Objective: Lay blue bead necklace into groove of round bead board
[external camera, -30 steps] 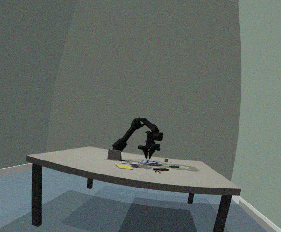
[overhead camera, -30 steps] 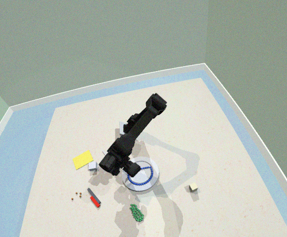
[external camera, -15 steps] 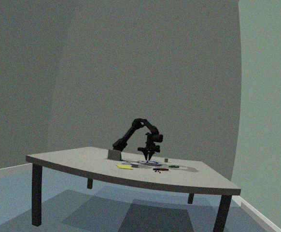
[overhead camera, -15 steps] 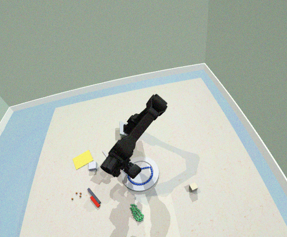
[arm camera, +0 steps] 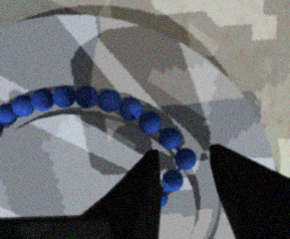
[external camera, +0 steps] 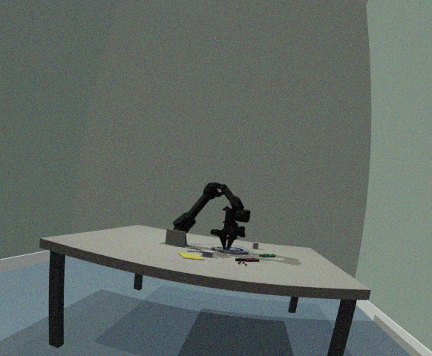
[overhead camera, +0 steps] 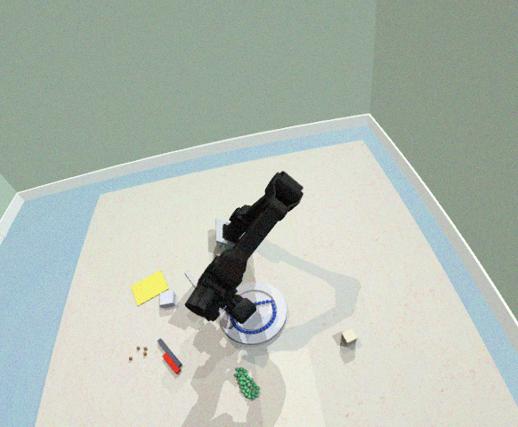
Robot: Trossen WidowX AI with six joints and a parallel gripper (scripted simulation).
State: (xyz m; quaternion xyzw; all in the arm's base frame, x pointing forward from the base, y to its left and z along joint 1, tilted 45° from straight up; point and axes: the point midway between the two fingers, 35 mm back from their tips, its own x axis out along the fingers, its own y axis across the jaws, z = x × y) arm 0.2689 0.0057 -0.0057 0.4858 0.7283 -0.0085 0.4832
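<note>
The round bead board lies 10 mm ahead of my gripper tip, 60 mm to the left of it and 10 mm below it. Also, from my gripper tip: white cube 50 mm behind, 210 mm to the right; then grey tool 140 mm ahead, 180 mm to the right, 10 mm below; then stick 120 mm behind, 130 mm to the right, 10 mm below.
</note>
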